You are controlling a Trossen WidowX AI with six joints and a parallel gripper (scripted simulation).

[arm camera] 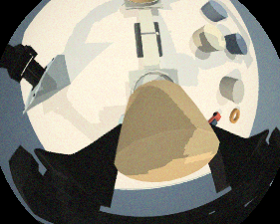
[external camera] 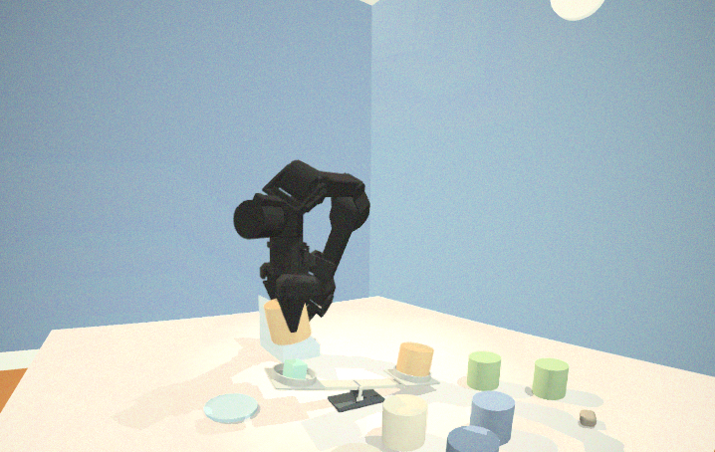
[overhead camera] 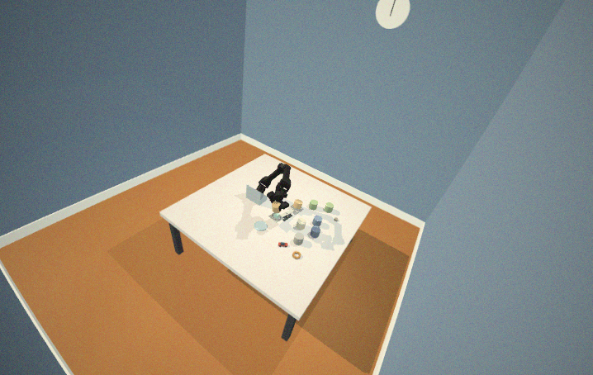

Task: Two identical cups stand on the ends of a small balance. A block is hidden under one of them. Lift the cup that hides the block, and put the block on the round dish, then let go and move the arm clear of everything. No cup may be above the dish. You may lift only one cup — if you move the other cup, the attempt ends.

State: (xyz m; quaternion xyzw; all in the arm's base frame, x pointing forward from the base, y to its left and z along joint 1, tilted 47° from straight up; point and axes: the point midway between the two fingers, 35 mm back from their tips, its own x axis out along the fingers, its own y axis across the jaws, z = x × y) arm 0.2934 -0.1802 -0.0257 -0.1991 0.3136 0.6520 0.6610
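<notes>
Now: the orange cup 2 cm to the right of my gripper tip and 1 cm above it. The rest, counted from my gripper tip: round light-blue dish: 6 cm behind, 9 cm to the right, 17 cm below; teal block: 1 cm to the left, 8 cm below; red toy car: 18 cm ahead, 13 cm to the right, 16 cm below.
</notes>
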